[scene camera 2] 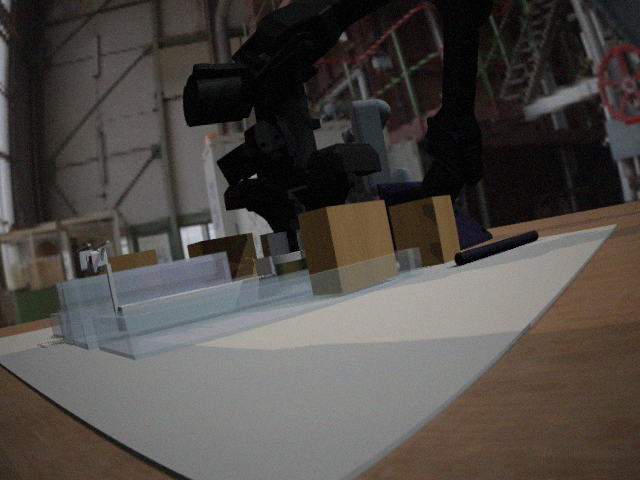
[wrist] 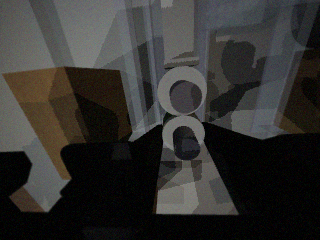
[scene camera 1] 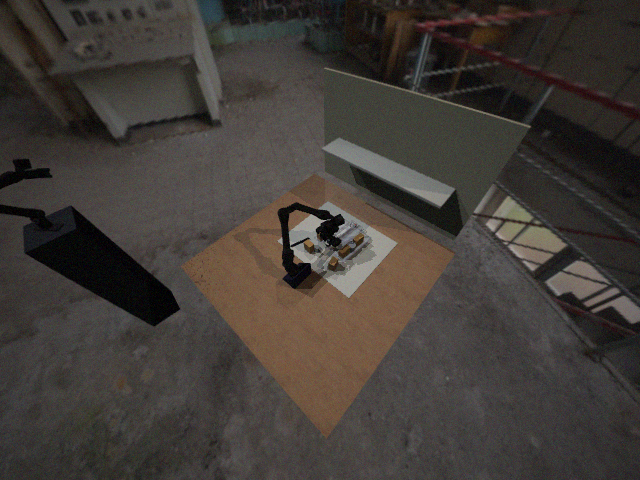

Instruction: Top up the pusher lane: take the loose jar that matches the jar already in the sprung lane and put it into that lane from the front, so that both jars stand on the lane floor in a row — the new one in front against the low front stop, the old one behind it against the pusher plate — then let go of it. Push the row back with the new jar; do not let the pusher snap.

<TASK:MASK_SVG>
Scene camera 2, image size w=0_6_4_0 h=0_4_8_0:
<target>my gripper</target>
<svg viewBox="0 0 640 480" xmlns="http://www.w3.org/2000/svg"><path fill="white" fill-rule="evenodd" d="M300 108L279 110L259 117L257 124L244 131L245 142L217 161L218 167L229 184L224 194L226 210L247 209L248 212L254 211L267 220L274 233L286 231L290 253L299 251L295 230L300 229L297 214L303 213L303 206L306 212L323 207L343 205L346 202L350 189L355 188L354 182L349 183L348 172L354 173L358 177L374 174L382 170L379 154L369 144L336 143L327 148L317 150L313 130L321 128L320 120L310 119L310 111ZM306 185L306 188L292 191L296 198L289 199L286 191Z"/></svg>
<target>brown box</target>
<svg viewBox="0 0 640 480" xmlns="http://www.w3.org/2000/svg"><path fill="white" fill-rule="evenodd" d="M385 201L365 201L328 206L297 214L309 275L394 254Z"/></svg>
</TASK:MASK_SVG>
